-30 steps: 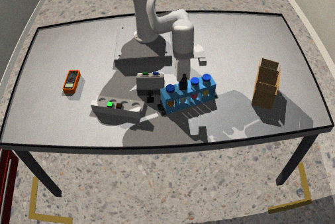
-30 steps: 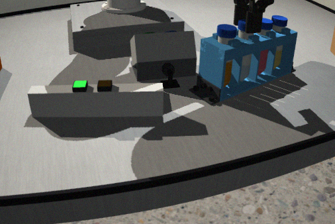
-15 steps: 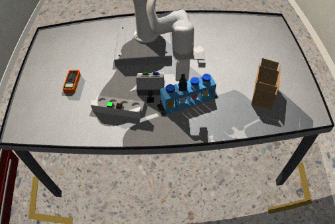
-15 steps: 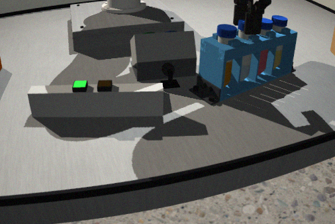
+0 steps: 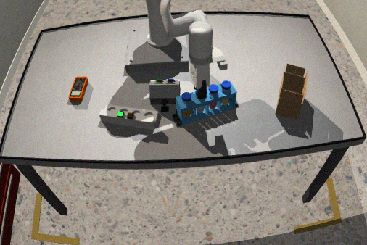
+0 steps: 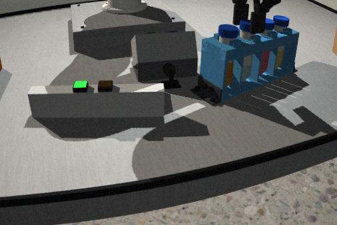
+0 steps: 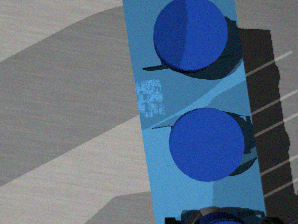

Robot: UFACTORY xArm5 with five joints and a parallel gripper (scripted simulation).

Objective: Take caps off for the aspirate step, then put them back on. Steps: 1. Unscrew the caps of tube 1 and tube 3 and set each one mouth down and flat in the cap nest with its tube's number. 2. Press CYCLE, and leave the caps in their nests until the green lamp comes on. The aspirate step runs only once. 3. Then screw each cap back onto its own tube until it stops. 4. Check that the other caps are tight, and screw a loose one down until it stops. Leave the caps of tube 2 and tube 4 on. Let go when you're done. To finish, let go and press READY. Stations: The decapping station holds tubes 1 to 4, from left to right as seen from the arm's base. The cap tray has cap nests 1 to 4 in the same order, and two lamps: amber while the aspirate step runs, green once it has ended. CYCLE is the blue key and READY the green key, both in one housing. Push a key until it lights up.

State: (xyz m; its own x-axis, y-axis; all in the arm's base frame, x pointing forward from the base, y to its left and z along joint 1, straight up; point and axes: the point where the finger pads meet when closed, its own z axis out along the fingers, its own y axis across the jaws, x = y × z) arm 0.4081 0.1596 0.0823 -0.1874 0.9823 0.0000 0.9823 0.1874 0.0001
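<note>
The blue cap is 5 cm to the left of my hand, 2 cm below it and 2 cm behind it. Also, from my hand: blue key (12 cm behind, 11 cm to the right, 6 cm below); then green key (15 cm to the right, 12 cm behind, 6 cm below); then grey key housing (13 cm to the right, 10 cm behind, 8 cm below).
</note>
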